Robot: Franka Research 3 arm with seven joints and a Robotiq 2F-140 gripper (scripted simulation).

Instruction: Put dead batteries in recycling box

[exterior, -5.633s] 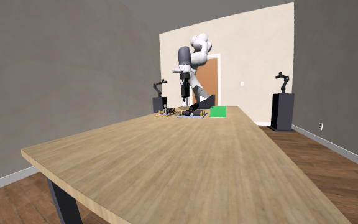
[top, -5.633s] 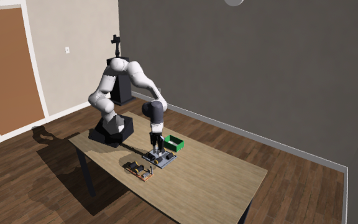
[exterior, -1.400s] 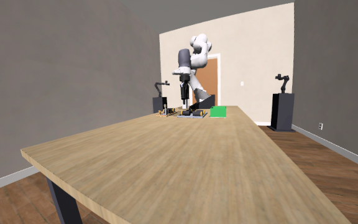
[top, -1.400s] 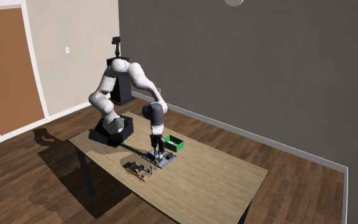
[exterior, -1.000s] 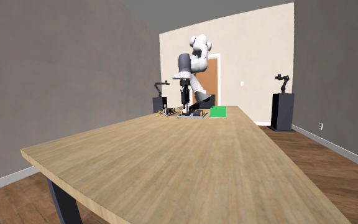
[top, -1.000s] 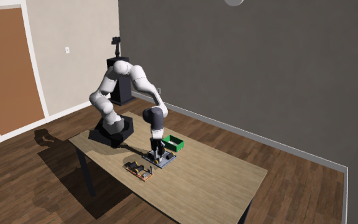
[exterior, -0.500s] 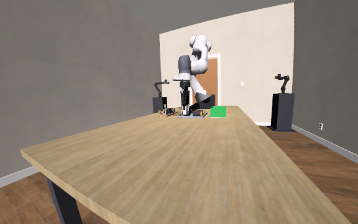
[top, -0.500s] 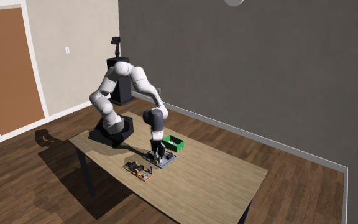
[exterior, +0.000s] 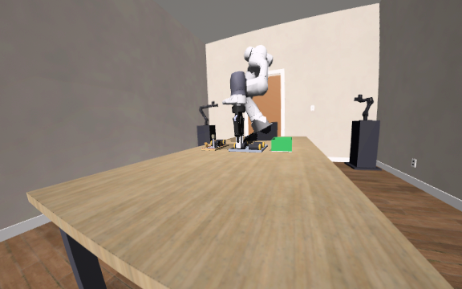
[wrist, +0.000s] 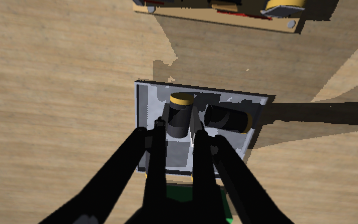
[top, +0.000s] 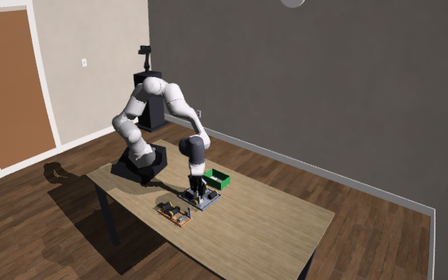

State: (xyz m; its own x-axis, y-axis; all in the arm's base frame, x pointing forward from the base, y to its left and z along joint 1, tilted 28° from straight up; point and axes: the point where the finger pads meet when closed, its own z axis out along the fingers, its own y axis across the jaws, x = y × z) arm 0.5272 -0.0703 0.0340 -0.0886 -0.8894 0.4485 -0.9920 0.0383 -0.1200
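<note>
Right now the bulb is 14 cm to the right of my hand, 5 cm ahead of it and 4 cm above it. Also, from my hand: green recycling box 23 cm to the left, 3 cm below, 3 cm behind; then grey tray 5 cm to the left, 4 cm below, 3 cm behind.
</note>
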